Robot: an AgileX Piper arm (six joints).
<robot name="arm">
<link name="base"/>
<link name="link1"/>
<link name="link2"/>
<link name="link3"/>
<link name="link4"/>
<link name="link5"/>
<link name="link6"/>
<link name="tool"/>
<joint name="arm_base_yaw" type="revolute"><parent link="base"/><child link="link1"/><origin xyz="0.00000 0.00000 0.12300"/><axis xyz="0 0 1"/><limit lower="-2.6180" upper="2.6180"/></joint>
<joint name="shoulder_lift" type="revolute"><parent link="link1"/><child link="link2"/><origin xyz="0.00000 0.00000 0.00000"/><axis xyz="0 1 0"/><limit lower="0.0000" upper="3.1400"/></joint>
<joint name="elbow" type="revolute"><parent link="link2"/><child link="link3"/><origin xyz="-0.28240 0.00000 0.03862"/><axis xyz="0 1 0"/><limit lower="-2.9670" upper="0.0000"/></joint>
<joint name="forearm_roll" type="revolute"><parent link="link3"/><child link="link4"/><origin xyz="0.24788 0.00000 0.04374"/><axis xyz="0.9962 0 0.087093"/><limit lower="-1.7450" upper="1.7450"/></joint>
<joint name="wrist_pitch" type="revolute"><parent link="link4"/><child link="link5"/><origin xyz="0.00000 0.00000 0.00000"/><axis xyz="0 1 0"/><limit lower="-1.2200" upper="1.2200"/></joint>
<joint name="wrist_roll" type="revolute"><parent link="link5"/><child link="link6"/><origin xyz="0.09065 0.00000 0.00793"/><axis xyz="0.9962 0 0.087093"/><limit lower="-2.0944" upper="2.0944"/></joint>
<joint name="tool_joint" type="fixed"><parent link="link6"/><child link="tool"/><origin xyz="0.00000 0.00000 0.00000" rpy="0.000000 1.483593 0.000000"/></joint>
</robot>
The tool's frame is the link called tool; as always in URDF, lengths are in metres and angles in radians.
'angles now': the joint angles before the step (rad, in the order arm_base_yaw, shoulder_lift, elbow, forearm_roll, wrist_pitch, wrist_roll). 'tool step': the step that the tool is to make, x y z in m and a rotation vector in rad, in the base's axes. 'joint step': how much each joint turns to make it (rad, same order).
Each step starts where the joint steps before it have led.
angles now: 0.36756, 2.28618, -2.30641, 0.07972, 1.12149, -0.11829
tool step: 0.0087, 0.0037, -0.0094, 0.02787, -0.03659, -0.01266
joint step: -0.00004, 0.02659, -0.00268, 0.00736, -0.06898, 0.00912
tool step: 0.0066, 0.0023, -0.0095, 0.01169, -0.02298, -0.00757
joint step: -0.00005, 0.02285, 0.00051, 0.00006, -0.04949, 0.00397
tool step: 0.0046, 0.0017, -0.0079, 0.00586, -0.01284, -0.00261
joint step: 0.00003, 0.01846, -0.00036, 0.00082, -0.03230, -0.00018
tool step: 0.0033, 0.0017, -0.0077, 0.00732, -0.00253, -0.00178
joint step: 0.00014, 0.01635, 0.00079, 0.00578, -0.02224, 0.00013
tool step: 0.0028, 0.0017, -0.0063, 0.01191, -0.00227, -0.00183
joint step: -0.00013, 0.01424, -0.00048, 0.01035, -0.02024, -0.00014
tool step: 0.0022, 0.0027, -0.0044, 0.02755, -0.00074, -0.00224
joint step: 0.00007, 0.01234, -0.00303, 0.02532, -0.02005, 0.00018
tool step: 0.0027, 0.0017, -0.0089, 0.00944, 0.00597, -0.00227
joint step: -0.00007, 0.01797, 0.00059, 0.01105, -0.01651, -0.00013
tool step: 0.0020, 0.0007, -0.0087, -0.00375, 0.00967, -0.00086
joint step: -0.00003, 0.01650, 0.00020, 0.00005, -0.00638, -0.00008
